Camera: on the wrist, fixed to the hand. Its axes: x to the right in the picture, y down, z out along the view.
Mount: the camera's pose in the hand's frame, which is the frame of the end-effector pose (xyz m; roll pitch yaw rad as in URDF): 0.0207 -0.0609 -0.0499 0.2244 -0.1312 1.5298
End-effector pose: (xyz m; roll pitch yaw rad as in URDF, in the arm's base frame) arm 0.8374 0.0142 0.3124 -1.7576 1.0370 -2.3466
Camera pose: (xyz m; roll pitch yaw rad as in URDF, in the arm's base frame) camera 0.7614 -0.0094 0.3297 1.8234 0.5735 0.8610
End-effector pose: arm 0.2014 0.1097 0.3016 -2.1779 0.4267 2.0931
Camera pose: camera 0.1812 0.1573 0.3645 2.6207 0.9709 -0.1033
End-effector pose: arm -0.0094 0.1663 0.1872 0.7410 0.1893 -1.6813
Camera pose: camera -0.0212 0.1619 0.1068 0.5522 -0.8388 -0.3893
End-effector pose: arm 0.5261 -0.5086 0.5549 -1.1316 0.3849 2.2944
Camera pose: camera 0.5582 -0.4376 0.5785 0.8204 0.9185 -1.9421
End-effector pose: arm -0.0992 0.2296 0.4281 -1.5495 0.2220 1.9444
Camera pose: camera -0.0637 0.2793 0.4819 1.1030 1.3348 -1.9041
